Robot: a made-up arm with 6 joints.
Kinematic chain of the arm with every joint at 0, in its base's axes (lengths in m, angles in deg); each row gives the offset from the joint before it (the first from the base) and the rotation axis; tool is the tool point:
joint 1: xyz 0 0 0.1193 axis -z
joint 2: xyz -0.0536 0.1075 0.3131 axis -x
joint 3: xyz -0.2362 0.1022 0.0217 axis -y
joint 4: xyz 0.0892 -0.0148 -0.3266 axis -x
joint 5: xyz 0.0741 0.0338 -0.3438 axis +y
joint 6: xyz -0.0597 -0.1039 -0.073 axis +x
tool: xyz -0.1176 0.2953 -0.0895
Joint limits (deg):
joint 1: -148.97..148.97
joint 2: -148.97..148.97
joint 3: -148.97..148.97
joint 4: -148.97..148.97
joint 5: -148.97..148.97
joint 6: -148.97..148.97
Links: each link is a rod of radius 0.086 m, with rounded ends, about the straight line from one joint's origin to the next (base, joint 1, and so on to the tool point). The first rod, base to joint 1, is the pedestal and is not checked.
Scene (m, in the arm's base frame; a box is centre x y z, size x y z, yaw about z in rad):
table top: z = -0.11
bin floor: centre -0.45 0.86 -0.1 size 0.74 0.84 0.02 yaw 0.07
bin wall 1: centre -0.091 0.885 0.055 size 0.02 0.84 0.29 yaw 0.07
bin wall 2: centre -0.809 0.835 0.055 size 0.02 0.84 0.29 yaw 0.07
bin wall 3: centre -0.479 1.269 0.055 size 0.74 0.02 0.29 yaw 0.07
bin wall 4: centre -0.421 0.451 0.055 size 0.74 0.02 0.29 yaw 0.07
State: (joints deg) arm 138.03 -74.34 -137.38 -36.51 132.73 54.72
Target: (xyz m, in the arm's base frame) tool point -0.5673 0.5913 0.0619
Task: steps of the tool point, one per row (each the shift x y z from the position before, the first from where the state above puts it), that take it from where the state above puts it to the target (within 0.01 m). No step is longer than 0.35 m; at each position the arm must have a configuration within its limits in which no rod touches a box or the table.
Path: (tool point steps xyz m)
1: -0.0682 0.2254 -0.0736
2: -0.1636 0.1934 -0.1193
3: -0.2497 0.1080 -0.1445
4: -0.2901 -0.0183 -0.1424
5: -0.2626 -0.1503 -0.1135
6: -0.1008 -0.0615 -0.0590
7: -0.0880 -0.0901 -0.0660
8: -0.0666 -0.1162 -0.0677

